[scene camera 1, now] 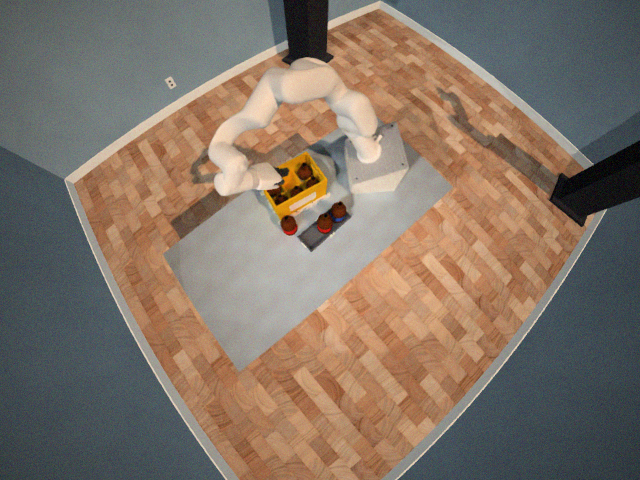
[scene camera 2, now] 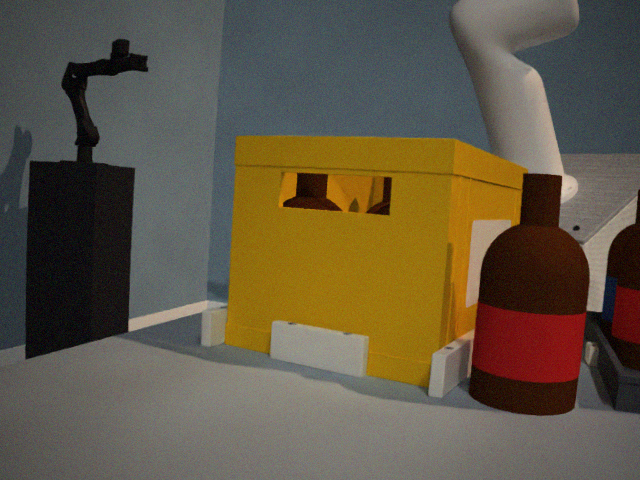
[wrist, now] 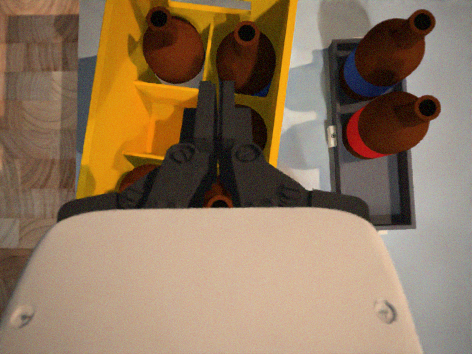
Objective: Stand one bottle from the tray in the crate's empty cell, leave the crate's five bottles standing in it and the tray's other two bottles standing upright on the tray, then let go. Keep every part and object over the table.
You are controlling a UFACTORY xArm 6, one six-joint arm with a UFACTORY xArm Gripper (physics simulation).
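Frame: origin at the arm's base, x ahead, y left, z up, level; millimetres.
Seen in the pictures: gripper, fingertip midpoint: (scene camera 1: 287, 171) (wrist: 218, 105); arm's base, origin of the base link: (scene camera 1: 369, 152).
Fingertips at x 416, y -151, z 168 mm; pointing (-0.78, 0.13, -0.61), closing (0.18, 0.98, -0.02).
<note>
Pixels of each thing's top centre, then the offset from my fingertips to it. Level surfaces: height alone.
- yellow crate, middle of its top: (scene camera 2: 402, 153) (wrist: 185, 109) (scene camera 1: 291, 178) 44 mm back, 35 mm right, 146 mm down
- dark tray, middle of its top: (wrist: 373, 132) (scene camera 1: 324, 226) 2 mm back, 203 mm left, 295 mm down
- upright red-label bottle, middle of its top: (wrist: 427, 107) (scene camera 1: 325, 215) 3 mm back, 201 mm left, 161 mm down
- upright blue-label bottle, middle of its top: (wrist: 422, 21) (scene camera 1: 339, 204) 90 mm back, 215 mm left, 161 mm down
- grey table top, its level: 321 mm down
The yellow crate (scene camera 1: 321, 187) (scene camera 2: 330, 258) (wrist: 286, 60) stands upright with several brown bottles in it; the wrist view shows its empty cell (wrist: 167, 120) in the middle of the left row. My gripper (scene camera 1: 283, 176) (wrist: 218, 105) is shut with nothing between its fingers, over the crate, hiding part of it. A red-label bottle (scene camera 1: 288, 225) (scene camera 2: 531, 268) stands upright on the table beside the crate, off the tray. The dark tray (scene camera 1: 311, 241) (scene camera 2: 628, 387) (wrist: 370, 195) holds an upright red-label bottle (scene camera 1: 324, 223) (wrist: 392, 125) and an upright blue-label bottle (scene camera 1: 338, 211) (wrist: 392, 52).
White blocks (scene camera 2: 318, 348) stand around the crate's foot. The arm's white base box (scene camera 1: 379, 167) is close to the crate and tray. The grey table top (scene camera 1: 258, 294) extends in front. A dark pedestal (scene camera 2: 77, 253) with a dark arm stands away in the background.
</note>
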